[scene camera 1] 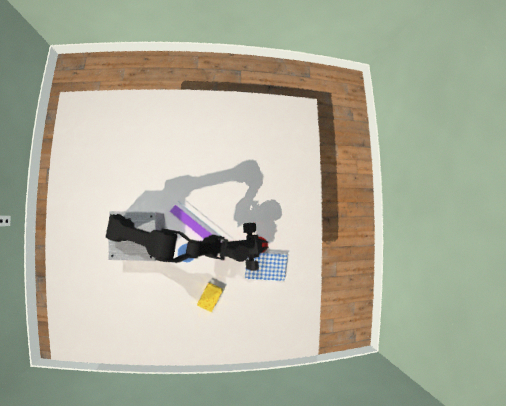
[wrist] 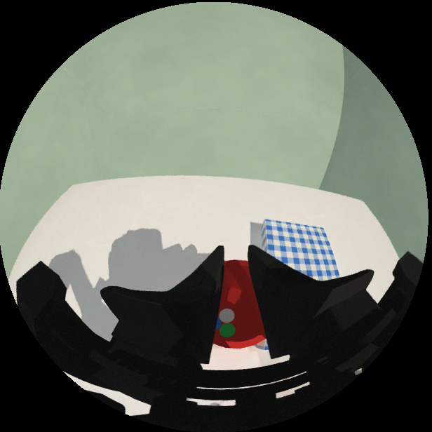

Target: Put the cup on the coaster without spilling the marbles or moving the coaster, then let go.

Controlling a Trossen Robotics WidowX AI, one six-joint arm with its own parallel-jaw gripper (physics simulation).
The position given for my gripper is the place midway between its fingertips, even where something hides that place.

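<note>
I can see my gripper [wrist: 235, 250] here, and with it, in the same view, there is a red cup [wrist: 238, 294].
</note>
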